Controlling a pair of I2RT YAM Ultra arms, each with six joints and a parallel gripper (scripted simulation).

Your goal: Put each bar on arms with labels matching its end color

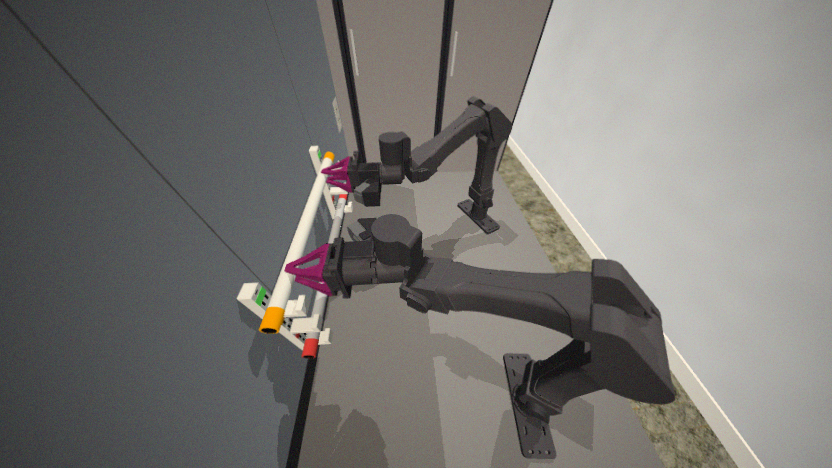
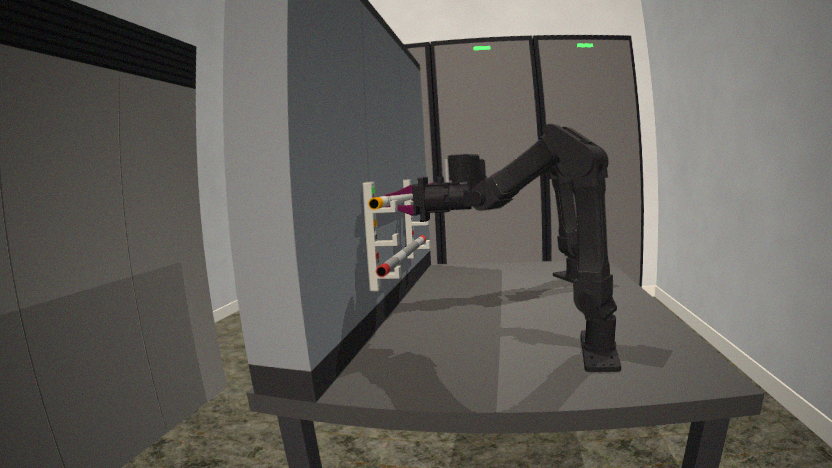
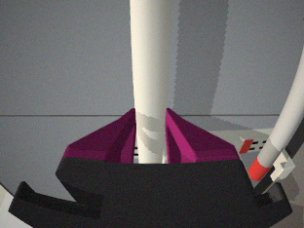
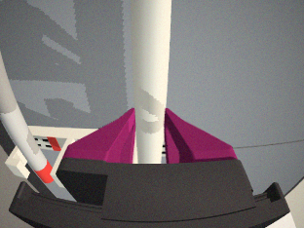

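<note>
Now: the orange-ended bar 15 cm to the left of my right hand. Also, from my right hand: grey wall panel (9 cm ahead, 13 cm to the left, 12 cm above); red-ended bar (1 cm behind, 14 cm to the left, 15 cm below).
Right now my left hand is 150 mm to the left of the orange-ended bar and 20 mm short of it. The rest, counted from my left hand: grey wall panel 170 mm to the right, 120 mm ahead, 120 mm above; red-ended bar 150 mm to the right, 150 mm below, 10 mm ahead.
</note>
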